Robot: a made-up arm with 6 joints. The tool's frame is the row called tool.
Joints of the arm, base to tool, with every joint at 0 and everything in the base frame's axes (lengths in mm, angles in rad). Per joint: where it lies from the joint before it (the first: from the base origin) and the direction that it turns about. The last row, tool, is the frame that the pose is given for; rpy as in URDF.
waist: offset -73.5 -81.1 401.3 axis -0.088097 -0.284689 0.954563
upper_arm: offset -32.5 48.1 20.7 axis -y
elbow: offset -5 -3.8 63.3 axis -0.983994 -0.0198 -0.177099
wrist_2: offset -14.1 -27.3 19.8 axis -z
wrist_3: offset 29 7.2 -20.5 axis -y
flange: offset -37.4 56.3 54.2 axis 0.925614 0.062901 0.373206
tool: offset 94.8 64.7 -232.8 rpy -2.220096 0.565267 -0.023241
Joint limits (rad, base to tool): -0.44..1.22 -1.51..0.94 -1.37..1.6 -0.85..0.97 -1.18..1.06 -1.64..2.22
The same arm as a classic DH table. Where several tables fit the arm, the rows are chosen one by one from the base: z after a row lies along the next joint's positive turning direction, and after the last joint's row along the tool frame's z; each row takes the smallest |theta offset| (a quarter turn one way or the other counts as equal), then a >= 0, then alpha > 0; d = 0 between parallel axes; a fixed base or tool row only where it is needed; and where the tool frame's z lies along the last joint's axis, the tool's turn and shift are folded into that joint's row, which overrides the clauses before.
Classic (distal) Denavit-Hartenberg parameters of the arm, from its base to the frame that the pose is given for. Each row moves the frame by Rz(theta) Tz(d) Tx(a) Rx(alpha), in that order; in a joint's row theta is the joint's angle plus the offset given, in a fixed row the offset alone. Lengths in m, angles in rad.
base (fixed): a -0.0462  alpha 0.3026  d 0.0835  theta offset -0.3001
waist: a -0.0305  alpha 1.2821  d 0.3575  theta offset 0.3135
upper_arm: a -0.0632  alpha 1.551  d -0.0512  theta offset -1.4848
elbow: a 0.027  alpha 1.3928  d 0.0086  theta offset 1.5672
wrist_2: a 0.029  alpha -1.5708  d -0.0019  theta offset -1.5507
wrist_3: a -0.0643  alpha -1.6337  d -0.0644  theta offset -1.1875
flange: a 0.2052  alpha -2.0071  d 0.0646  theta offset -0.4077
tool (fixed): a 0  alpha 0  d 0.1753  theta offset -0.6948
Joint limits (rad, base to tool): -0.44..1.22 -1.51..0.94 -1.37..1.6 -0.85..0.97 -1.18..1.06 -1.64..2.22

